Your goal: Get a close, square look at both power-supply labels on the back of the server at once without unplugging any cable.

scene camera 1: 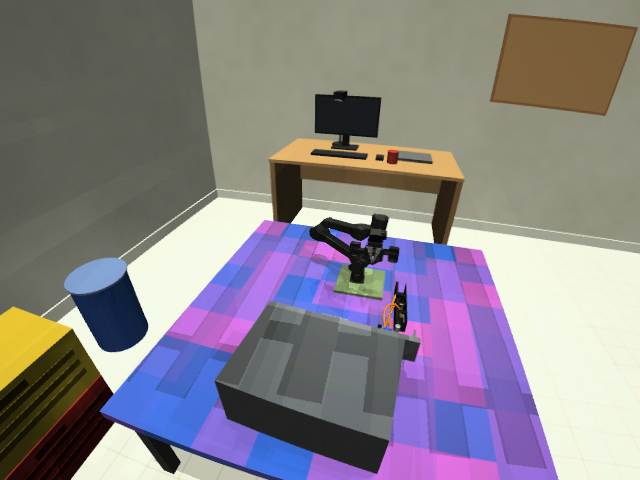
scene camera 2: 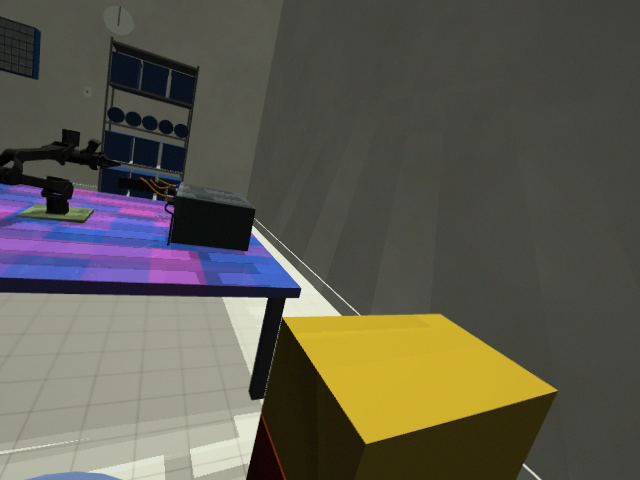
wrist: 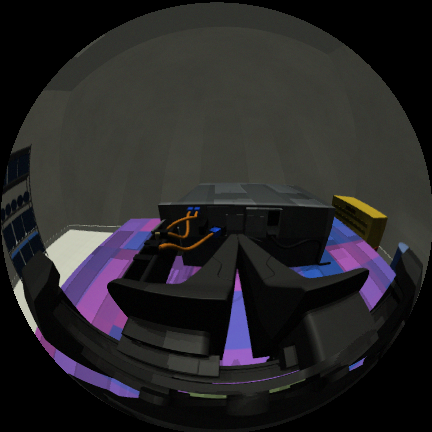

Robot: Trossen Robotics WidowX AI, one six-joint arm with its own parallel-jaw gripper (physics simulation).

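Seen in the pictures: gripper, fingertip midpoint: [scene camera 1: 371, 264] [scene camera 2: 120, 164] [wrist: 235, 240]; arm's base at its link origin: [scene camera 1: 357, 278] [scene camera 2: 57, 212].
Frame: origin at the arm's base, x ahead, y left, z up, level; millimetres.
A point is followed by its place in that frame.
The grey server [scene camera 1: 310, 372] {z 183, x 650, y -74 mm} [scene camera 2: 211, 224] {z 89, x 560, y -283 mm} [wrist: 245, 192] {z 183, x 566, y -26 mm} lies on the table with its back facing the arm. My gripper [scene camera 1: 373, 256] {z 235, x 205, y 52 mm} [scene camera 2: 119, 164] {z 235, x 205, y 52 mm} [wrist: 235, 240] {z 235, x 205, y 52 mm} is shut and empty, apart from the server and pointing toward its back. In the wrist view the back panel is dark and seen from a distance, slightly from above; faint rectangular outlines [wrist: 257, 220] {z 148, x 432, y -30 mm} show there, but I cannot make out either power-supply label. The fingertips cover the panel's lower middle. Orange cables [scene camera 1: 387, 310] {z 185, x 381, y 111 mm} [scene camera 2: 149, 183] {z 158, x 328, y 147 mm} [wrist: 182, 246] run to blue plugs [wrist: 193, 208] {z 172, x 463, y 120 mm}. A black cord [wrist: 300, 244] {z 70, x 428, y -168 mm} hangs at the right.
A black cable-management arm [scene camera 1: 401, 312] {z 167, x 361, y 165 mm} [scene camera 2: 131, 183] {z 144, x 252, y 149 mm} [wrist: 142, 265] {z 143, x 284, y 184 mm} sticks out from the server's back, left in the wrist view. The arm's green base plate [scene camera 1: 374, 289] {z 4, x 64, y 82 mm} [scene camera 2: 80, 214] {z 4, x 80, y -10 mm} is on the patterned table [scene camera 1: 460, 372] {z -11, x 428, y 396 mm}. A blue bin [scene camera 1: 111, 310] and yellow cabinet [scene camera 2: 413, 361] [wrist: 362, 215] stand beyond the table.
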